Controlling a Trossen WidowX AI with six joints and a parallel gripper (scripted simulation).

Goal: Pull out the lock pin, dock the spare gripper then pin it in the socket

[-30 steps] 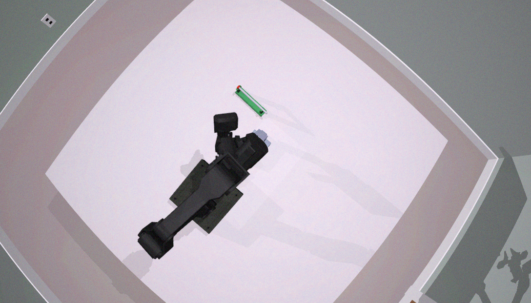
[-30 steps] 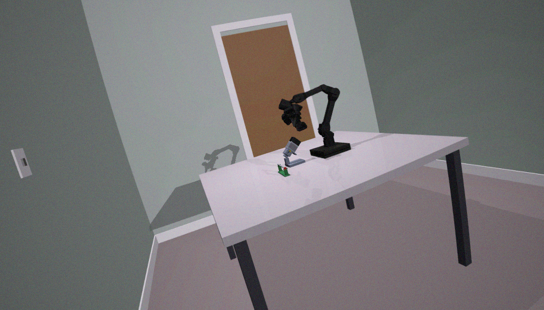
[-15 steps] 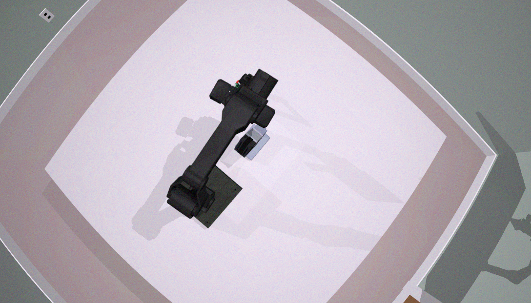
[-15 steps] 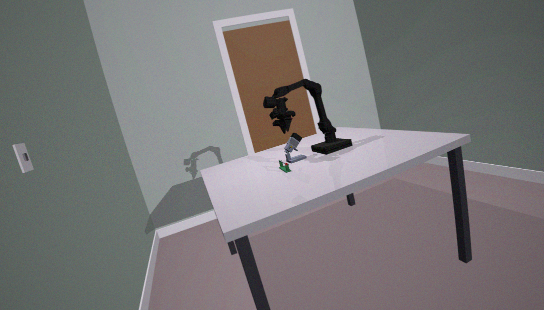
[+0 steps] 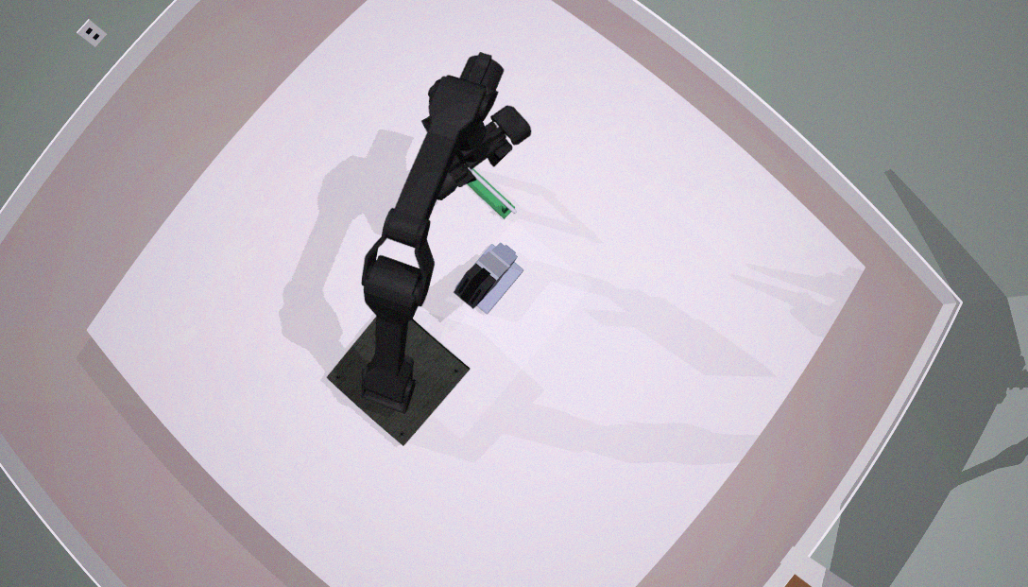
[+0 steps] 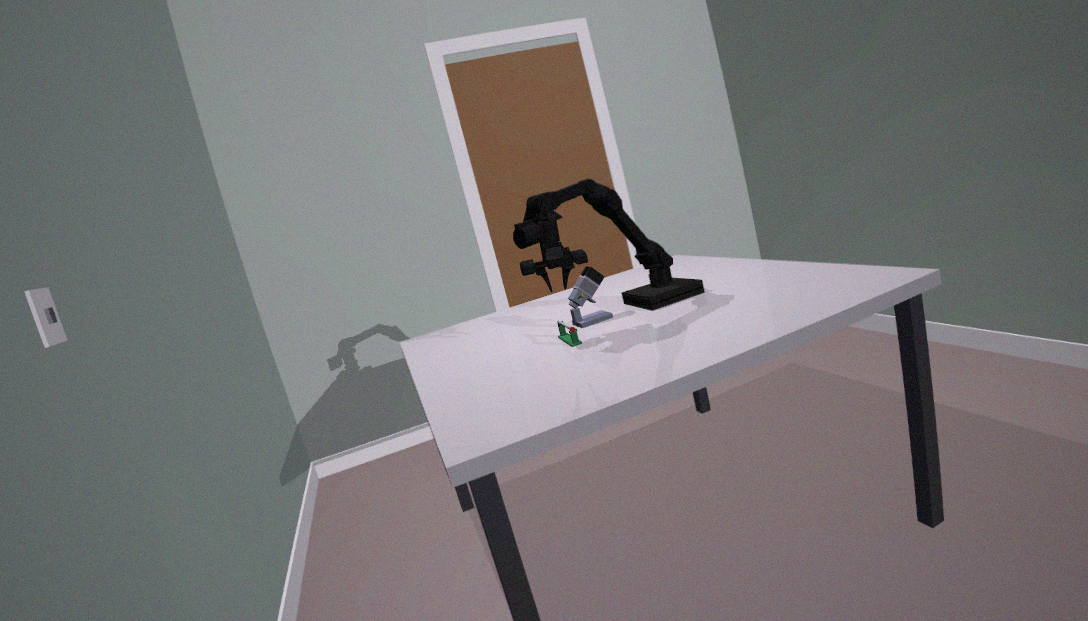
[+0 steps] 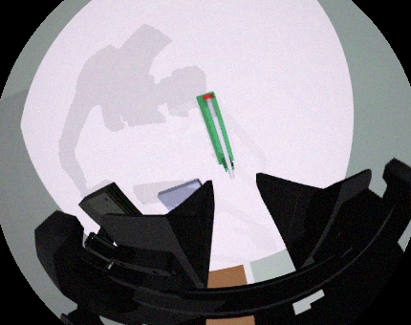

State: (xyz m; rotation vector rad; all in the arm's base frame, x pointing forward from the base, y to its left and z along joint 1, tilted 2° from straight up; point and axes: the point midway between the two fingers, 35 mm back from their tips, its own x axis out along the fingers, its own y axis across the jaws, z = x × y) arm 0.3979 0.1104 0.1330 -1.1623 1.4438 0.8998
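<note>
Right now my gripper tip is 10 mm short of the green cradle, 10 mm to the right of it and 130 mm above it. From my gripper tip the other things lie so: mount 110 mm behind, 110 mm to the right, 90 mm below; then spare gripper 130 mm behind, 110 mm to the right, 30 mm below.
</note>
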